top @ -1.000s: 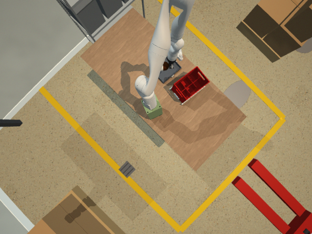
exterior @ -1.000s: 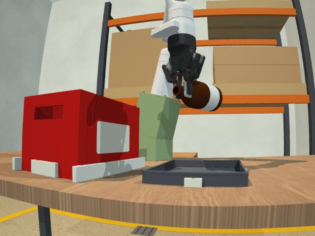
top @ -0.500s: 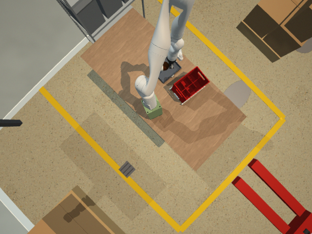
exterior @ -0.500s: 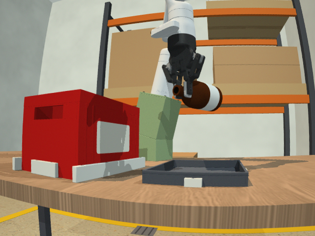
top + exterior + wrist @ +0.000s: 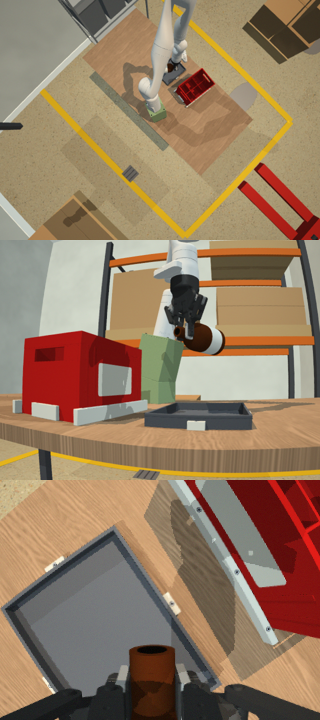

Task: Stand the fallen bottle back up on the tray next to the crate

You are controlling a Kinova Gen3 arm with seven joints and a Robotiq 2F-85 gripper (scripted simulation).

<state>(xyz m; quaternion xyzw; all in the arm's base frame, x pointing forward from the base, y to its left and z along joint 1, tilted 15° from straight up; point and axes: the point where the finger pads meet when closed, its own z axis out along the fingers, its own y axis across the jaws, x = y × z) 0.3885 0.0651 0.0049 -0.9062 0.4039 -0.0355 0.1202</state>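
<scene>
Right now my hand is 40 mm to the right of the brown bottle and 40 mm past it. The rest, counted from my hand: red crate: 250 mm to the right, 120 mm below, 10 mm behind; then dark grey tray: 190 mm below, 40 mm to the left, 40 mm ahead.
</scene>
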